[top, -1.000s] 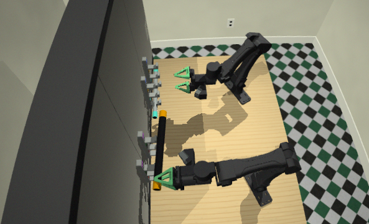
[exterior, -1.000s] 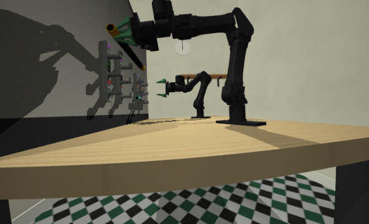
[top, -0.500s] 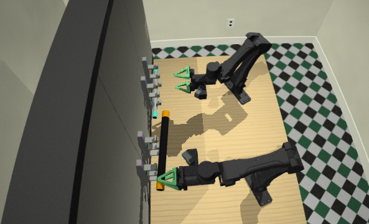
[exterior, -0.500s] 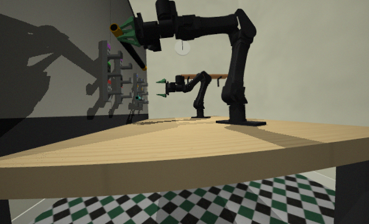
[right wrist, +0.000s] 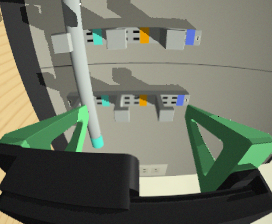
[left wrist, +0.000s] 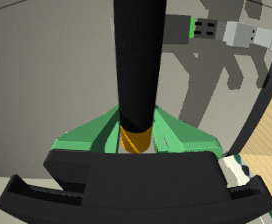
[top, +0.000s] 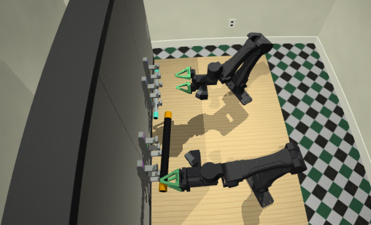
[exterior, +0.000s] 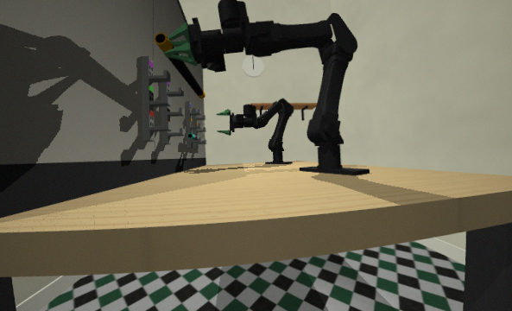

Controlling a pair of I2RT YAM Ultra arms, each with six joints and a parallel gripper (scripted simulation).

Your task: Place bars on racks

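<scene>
Now: the black bar 130 mm to the right of my left hand, 10 mm below it and 10 mm behind it. Round my left hand: pale bar (530 mm to the right, 180 mm below, 40 mm ahead).
Now: the pale bar 120 mm ahead of my right hand, 10 mm to the right of it and 90 mm below it. From my right hand the other things lie so: black bar (60 mm ahead, 390 mm to the left, 80 mm above).
</scene>
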